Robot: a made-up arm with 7 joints.
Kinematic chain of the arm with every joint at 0, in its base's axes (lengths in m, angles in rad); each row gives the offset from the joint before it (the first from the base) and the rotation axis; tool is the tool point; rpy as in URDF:
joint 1: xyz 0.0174 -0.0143 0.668 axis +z
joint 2: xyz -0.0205 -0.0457 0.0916 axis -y
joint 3: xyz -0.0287 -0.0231 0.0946 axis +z
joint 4: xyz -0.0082 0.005 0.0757 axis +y
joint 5: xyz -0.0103 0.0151 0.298 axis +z
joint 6: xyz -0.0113 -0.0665 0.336 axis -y
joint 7: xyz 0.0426 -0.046 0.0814 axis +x
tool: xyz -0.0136 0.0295 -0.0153 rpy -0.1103 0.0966 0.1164
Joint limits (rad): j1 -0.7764..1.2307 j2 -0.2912..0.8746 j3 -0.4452..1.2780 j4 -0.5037..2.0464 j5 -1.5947..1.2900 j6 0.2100..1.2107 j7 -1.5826..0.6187
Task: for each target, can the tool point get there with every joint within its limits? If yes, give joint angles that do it. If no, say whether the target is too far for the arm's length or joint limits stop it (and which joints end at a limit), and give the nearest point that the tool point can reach.
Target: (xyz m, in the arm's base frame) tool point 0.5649 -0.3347 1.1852
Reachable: yes | joints -0.1811 -0.1107 -0.1215 1.0869 0.3323 0.6112 -0.4920
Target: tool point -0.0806 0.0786 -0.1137
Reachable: no: joint limits stop it (at a limit: joint 1, joint 2, joint 4, joint 5, joint 6, joint 7) | nearest point -0.0526 0.3778 0.3909 | short by 0.587 m
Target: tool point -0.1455 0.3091 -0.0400
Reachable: no: joint limits stop it (at a limit: joint 1, joint 2, joint 4, joint 5, joint 6, joint 7) | nearest point -0.0890 0.3713 0.3963 | short by 0.444 m
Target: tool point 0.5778 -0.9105 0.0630
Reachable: no: too far | nearest point 0.3301 -0.5144 0.4603 | short by 0.613 m
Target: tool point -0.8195 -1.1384 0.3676
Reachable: no: too far | nearest point -0.5122 -0.7257 0.8352 | short by 0.695 m
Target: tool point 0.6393 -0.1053 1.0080
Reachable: yes | joints -0.2350 -0.0034 0.2942 1.4644 0.1702 0.5222 -0.5429
